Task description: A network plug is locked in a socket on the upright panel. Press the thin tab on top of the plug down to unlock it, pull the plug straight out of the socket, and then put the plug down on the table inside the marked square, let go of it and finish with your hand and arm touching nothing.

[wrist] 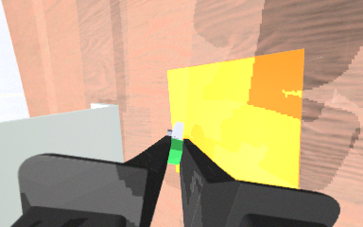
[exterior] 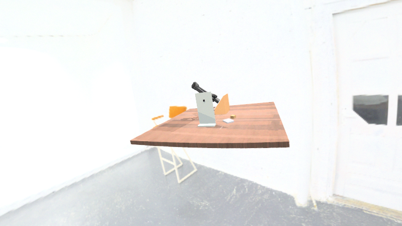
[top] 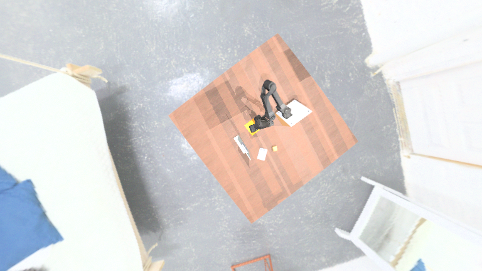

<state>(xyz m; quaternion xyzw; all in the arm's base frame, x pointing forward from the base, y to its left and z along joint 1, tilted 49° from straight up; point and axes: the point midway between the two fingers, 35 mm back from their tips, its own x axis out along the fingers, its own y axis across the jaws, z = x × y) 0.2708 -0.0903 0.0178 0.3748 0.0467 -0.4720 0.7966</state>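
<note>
My gripper tip is now 10 mm past the yellow marked square and 60 mm above it. Round my gripper tip: plug right at my gripper tip; upright grey panel 160 mm ahead, 70 mm to the left, 90 mm above.
</note>
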